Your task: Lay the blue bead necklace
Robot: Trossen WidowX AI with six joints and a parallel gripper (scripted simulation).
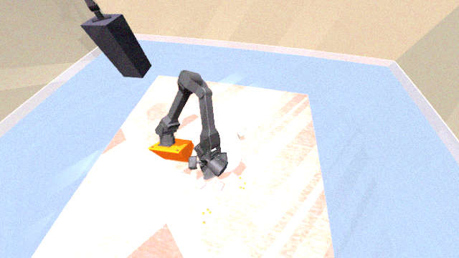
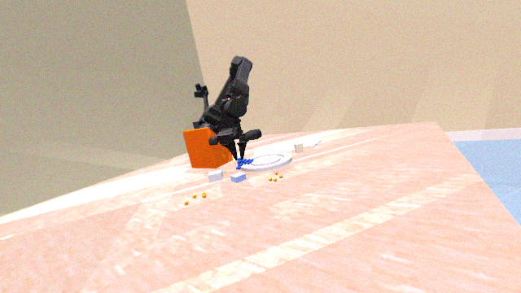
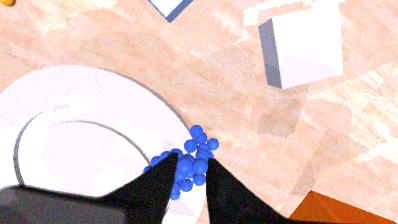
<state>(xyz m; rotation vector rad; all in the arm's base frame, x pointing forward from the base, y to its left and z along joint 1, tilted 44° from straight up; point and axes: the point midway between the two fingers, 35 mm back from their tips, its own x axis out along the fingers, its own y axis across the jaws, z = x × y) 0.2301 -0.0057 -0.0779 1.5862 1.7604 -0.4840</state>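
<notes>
Right now my gripper tip is 6 cm short of the round white bead board, 7 cm to the right of it and 3 cm above it. Round my gripper tip: white block (4 cm behind, 10 cm to the right, 2 cm below); then light blue cube (6 cm ahead, 10 cm to the right, 3 cm below); then beige cube (15 cm ahead, 21 cm to the left, 2 cm below).
</notes>
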